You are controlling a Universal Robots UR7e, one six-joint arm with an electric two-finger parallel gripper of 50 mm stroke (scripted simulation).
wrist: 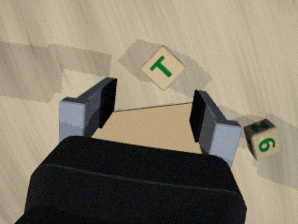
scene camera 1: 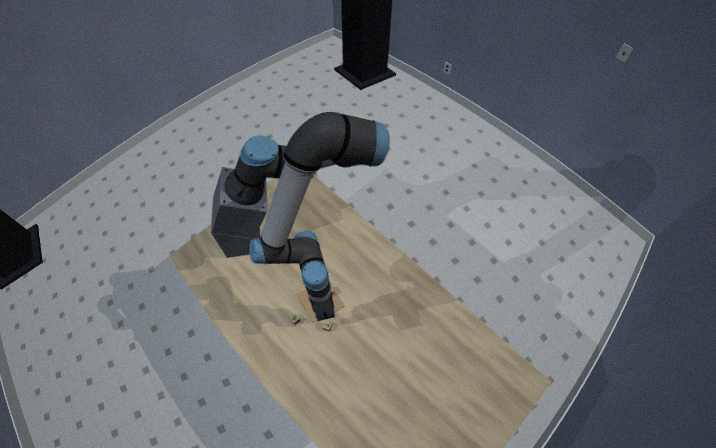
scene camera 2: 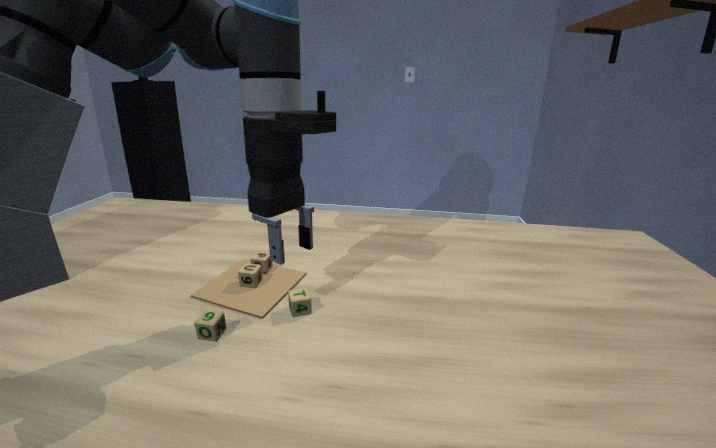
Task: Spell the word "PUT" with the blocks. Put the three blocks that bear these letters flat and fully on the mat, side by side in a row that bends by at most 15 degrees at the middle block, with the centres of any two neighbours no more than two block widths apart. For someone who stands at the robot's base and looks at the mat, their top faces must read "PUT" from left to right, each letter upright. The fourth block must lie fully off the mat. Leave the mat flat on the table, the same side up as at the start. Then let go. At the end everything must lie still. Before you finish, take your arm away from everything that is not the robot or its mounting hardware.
Note:
In view: my gripper [scene camera 2: 292,254], a tan mat [wrist: 167,126] and a T block [wrist: 163,67].
My gripper also shows in the wrist view [wrist: 153,100].

